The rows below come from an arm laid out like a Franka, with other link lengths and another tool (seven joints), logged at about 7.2 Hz.
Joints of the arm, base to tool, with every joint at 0 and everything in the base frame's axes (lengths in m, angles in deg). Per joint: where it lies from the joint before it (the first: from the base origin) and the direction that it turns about. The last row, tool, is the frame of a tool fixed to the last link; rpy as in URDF.
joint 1: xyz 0.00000 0.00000 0.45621 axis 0 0 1
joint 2: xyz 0.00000 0.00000 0.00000 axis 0 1 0
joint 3: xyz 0.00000 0.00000 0.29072 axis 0 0 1
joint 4: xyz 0.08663 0.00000 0.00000 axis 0 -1 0
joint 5: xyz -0.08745 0.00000 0.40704 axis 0 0 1
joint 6: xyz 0.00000 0.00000 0.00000 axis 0 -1 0
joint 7: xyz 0.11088 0.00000 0.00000 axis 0 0 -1
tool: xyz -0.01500 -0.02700 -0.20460 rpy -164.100 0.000 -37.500
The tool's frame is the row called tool.
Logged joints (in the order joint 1, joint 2, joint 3, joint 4, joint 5, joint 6, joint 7), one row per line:
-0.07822 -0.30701 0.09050 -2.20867 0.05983 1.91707 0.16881
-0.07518 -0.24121 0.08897 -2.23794 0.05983 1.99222 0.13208
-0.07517 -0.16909 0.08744 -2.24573 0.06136 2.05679 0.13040
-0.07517 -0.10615 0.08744 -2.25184 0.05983 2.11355 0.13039
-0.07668 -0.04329 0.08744 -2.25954 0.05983 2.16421 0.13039
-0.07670 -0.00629 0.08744 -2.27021 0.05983 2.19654 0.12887
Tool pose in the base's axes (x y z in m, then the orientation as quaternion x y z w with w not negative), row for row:
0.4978 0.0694 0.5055 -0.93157 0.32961 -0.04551 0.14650
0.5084 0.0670 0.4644 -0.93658 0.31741 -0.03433 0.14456
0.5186 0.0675 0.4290 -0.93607 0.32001 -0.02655 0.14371
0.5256 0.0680 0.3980 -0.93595 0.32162 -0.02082 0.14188
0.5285 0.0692 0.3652 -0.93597 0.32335 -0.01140 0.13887
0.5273 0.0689 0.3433 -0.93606 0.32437 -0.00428 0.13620
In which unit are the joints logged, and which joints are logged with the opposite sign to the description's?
The joints are logged in radians. Opposite sign: joint 1.
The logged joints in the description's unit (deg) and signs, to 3 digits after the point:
4.482 -17.590 5.185 -126.547 3.428 109.840 9.672
4.307 -13.820 5.098 -128.225 3.428 114.146 7.568
4.307 -9.688 5.010 -128.671 3.516 117.845 7.471
4.307 -6.082 5.010 -129.021 3.428 121.097 7.471
4.393 -2.480 5.010 -129.462 3.428 124.000 7.471
4.395 -0.360 5.010 -130.073 3.428 125.852 7.384

